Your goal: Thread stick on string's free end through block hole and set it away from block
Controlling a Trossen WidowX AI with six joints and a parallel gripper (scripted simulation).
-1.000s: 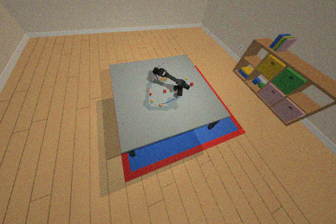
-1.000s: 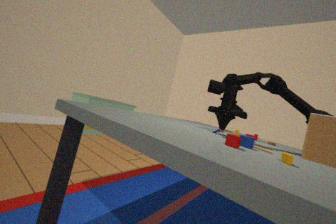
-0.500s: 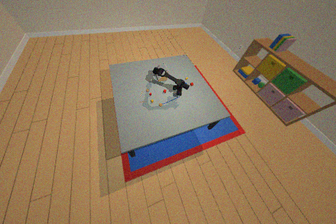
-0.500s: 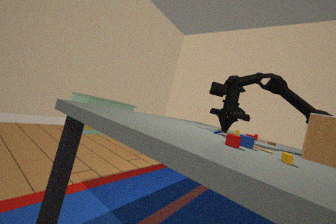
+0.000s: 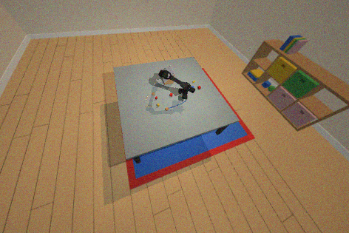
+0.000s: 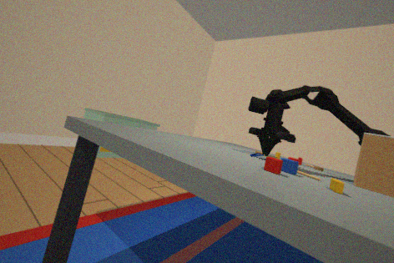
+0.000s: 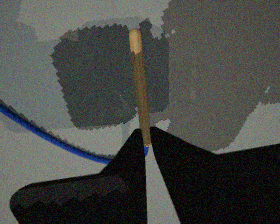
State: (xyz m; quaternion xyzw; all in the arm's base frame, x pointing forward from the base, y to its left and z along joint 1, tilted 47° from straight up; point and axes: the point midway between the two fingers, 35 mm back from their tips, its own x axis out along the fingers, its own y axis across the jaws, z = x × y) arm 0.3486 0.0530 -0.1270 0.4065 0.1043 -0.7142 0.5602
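Now: the red cube 8 cm behind my gripper tip and 15 cm to the right of it. The rest, counted from my gripper tip: yellow block (22 cm behind, 25 cm to the left, 1 cm below); round button (10 cm ahead, 27 cm to the right, 1 cm below); blue cube (11 cm behind, 18 cm to the left).
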